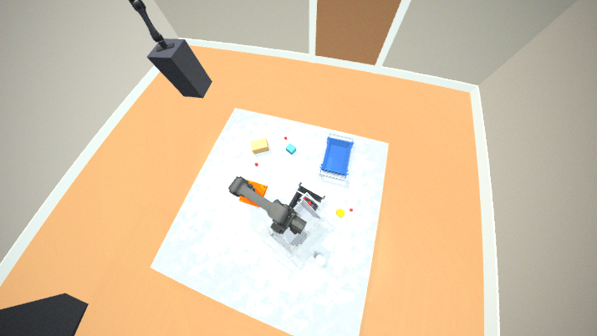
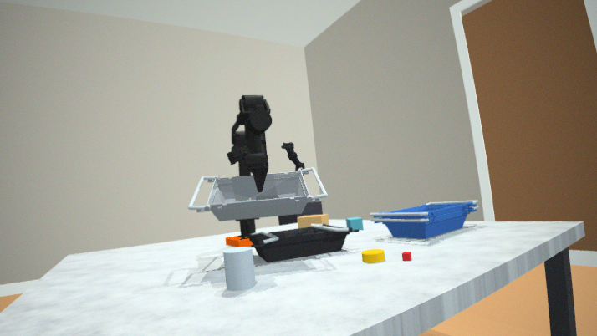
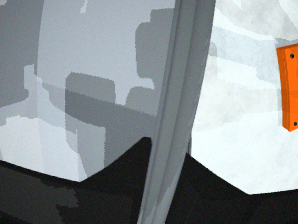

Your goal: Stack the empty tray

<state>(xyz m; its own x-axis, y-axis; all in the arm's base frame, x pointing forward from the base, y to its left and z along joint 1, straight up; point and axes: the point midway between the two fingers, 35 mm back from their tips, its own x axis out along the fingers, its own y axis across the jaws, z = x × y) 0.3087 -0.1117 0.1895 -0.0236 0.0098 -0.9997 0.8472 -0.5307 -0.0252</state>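
My gripper tip is 6 cm short of the grey tray and 4 cm to the left of it. Also, from my gripper tip: cyan cube 10 cm behind, 48 cm to the left, 16 cm below; grey cylinder 22 cm ahead, 19 cm to the right, 15 cm below; yellow disc 30 cm ahead, 9 cm to the left, 17 cm below.
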